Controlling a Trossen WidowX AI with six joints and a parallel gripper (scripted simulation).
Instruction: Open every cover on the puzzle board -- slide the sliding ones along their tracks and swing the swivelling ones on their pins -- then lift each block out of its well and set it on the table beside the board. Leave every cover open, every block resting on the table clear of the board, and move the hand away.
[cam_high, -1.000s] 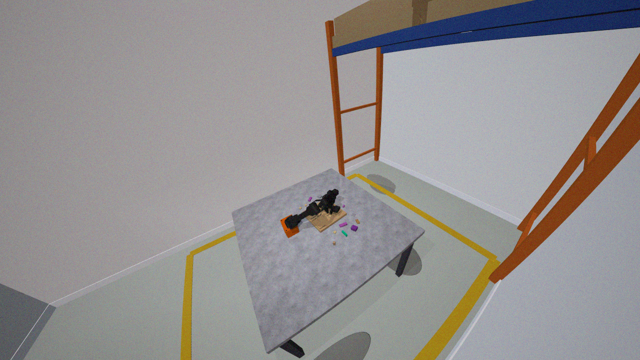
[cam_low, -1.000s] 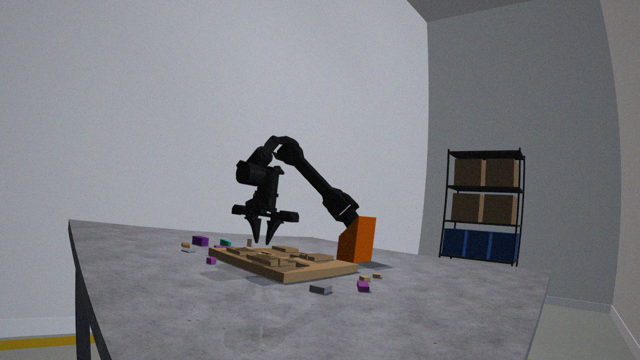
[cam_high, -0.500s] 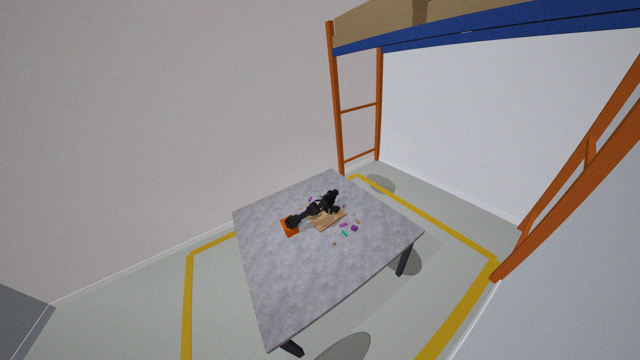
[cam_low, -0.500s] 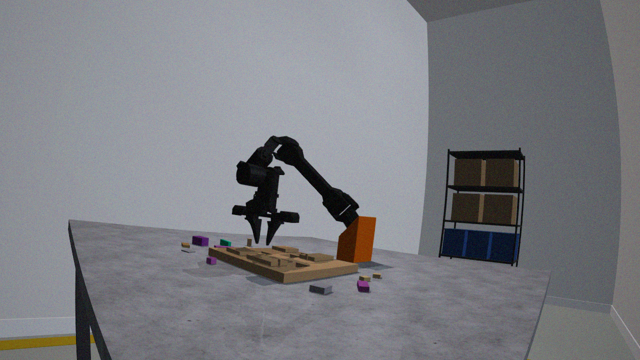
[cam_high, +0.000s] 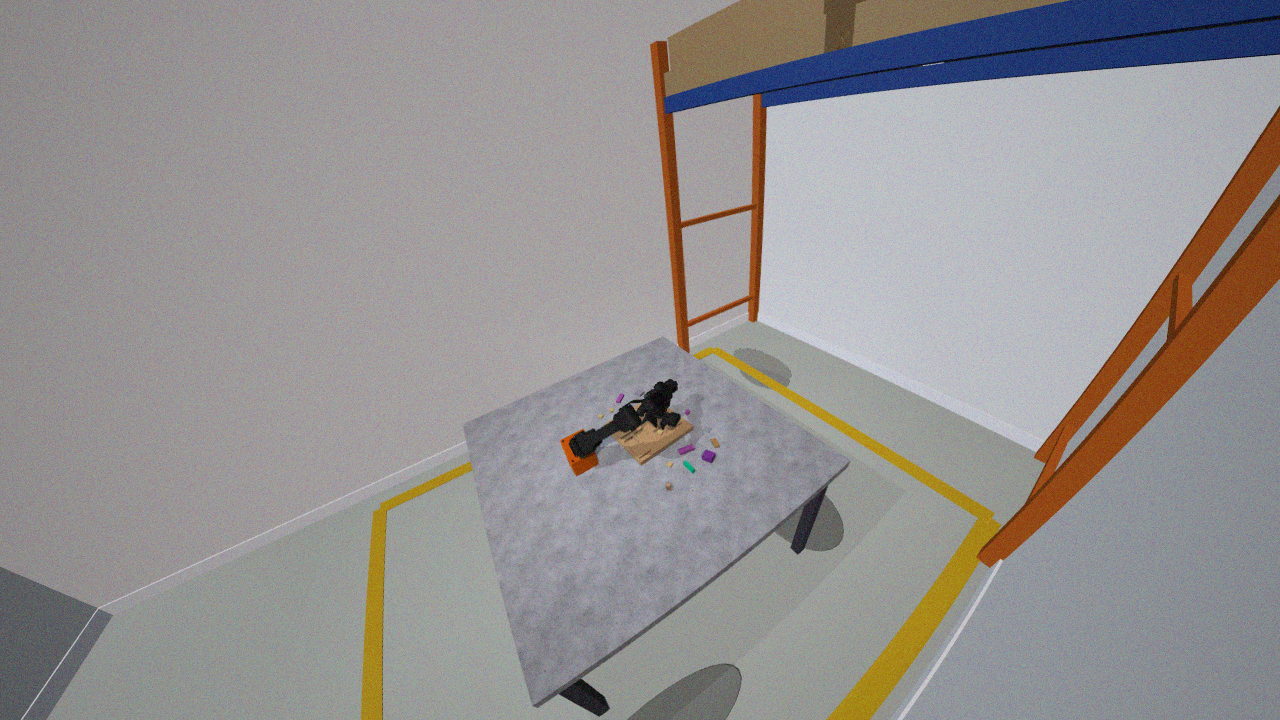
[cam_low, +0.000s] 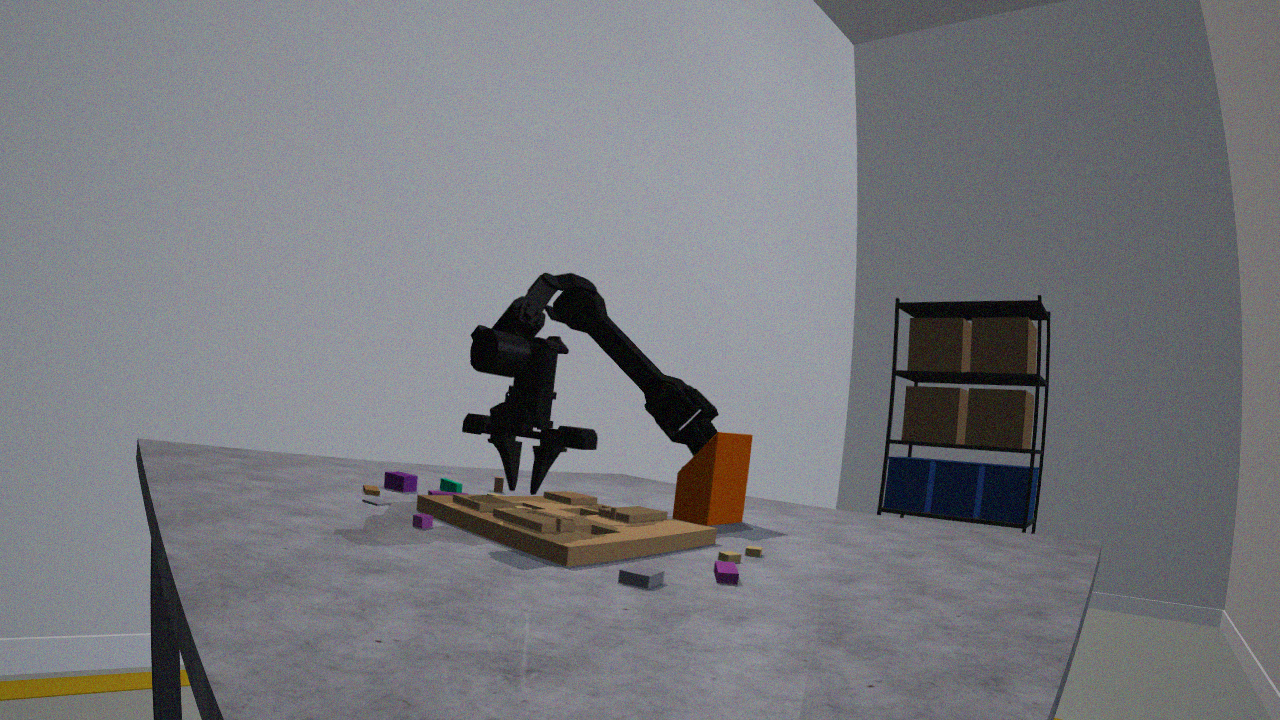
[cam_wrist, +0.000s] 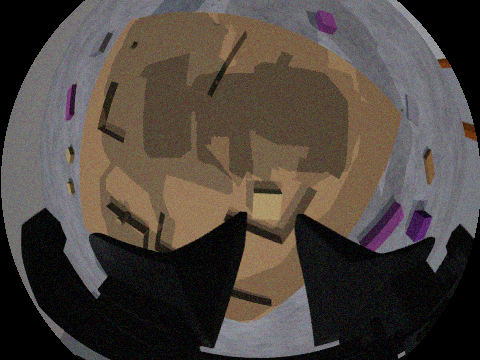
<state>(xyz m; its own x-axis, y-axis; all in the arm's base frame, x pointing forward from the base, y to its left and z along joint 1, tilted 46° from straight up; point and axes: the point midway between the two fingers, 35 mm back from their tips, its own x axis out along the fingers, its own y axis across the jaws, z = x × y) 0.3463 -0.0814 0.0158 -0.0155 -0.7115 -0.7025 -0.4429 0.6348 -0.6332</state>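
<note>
The tan puzzle board is 3 cm behind my gripper tip, 5 cm to the left of it and 2 cm below it.
</note>
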